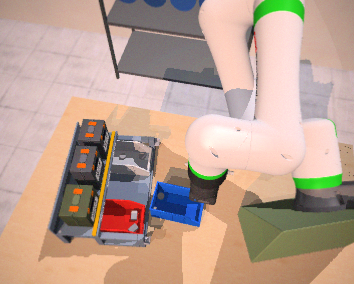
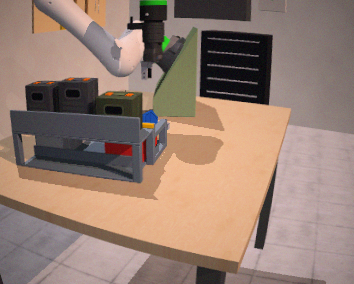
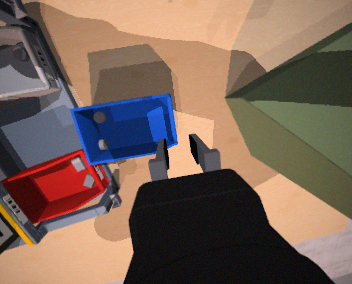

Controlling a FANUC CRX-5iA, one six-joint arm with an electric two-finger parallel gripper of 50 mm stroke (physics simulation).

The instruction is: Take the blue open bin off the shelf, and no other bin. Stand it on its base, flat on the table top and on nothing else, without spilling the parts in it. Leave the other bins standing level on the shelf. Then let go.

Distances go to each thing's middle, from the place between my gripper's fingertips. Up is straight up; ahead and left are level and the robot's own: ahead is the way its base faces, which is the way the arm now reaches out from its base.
Scene:
My gripper is now 140 mm above the blue open bin point(image 1: 175, 206), 70 mm short of it and 20 mm to the left of it. Also, from my hand: grey bin point(image 1: 132, 164) 270 mm ahead, 170 mm to the right, 130 mm below; then red bin point(image 1: 116, 218) 260 mm ahead, 130 mm below, 50 mm to the left.

